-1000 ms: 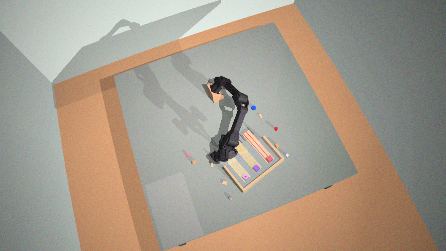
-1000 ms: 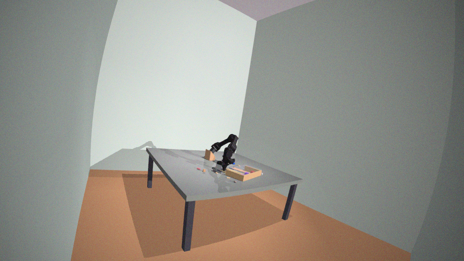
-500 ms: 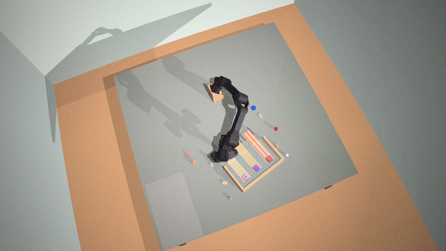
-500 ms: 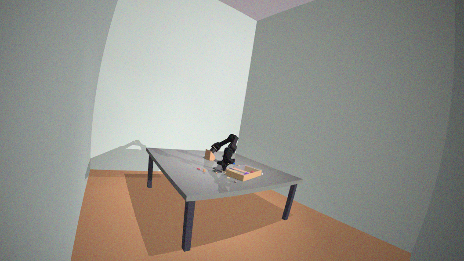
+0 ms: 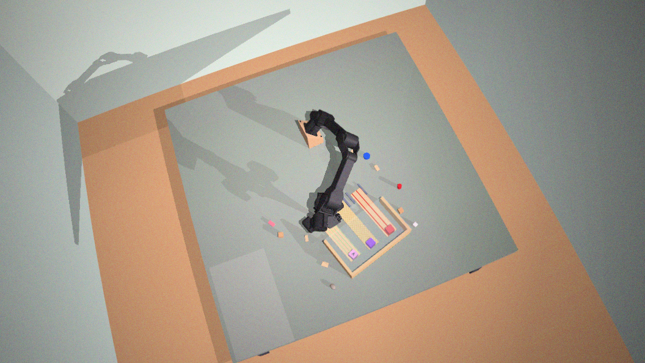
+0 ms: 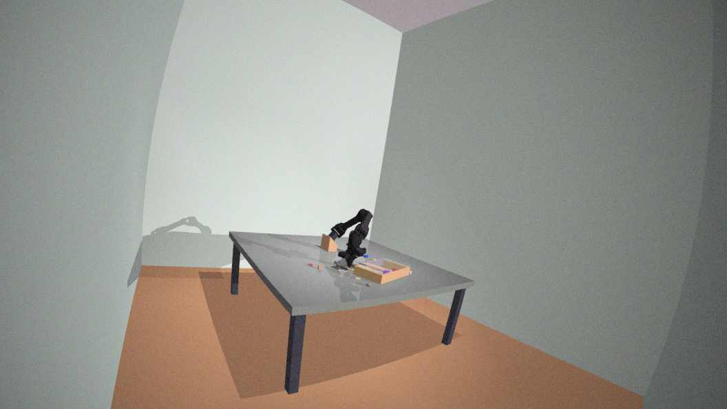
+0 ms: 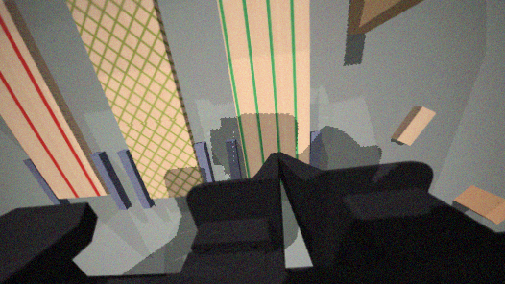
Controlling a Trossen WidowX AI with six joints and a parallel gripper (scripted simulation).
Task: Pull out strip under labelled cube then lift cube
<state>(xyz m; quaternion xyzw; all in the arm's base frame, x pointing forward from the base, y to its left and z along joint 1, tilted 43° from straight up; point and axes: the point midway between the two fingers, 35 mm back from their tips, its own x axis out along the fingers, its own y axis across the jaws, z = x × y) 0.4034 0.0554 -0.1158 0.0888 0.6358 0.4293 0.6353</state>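
Right now the green-striped strip is 8 cm ahead of my gripper tip and 4 cm to the left of it. The rest, counted from my gripper tip: cross-hatched strip: 5 cm ahead, 13 cm to the left; labelled cube: 18 cm ahead, 8 cm to the left, 2 cm above; red-lined strip: 1 cm ahead, 22 cm to the left.
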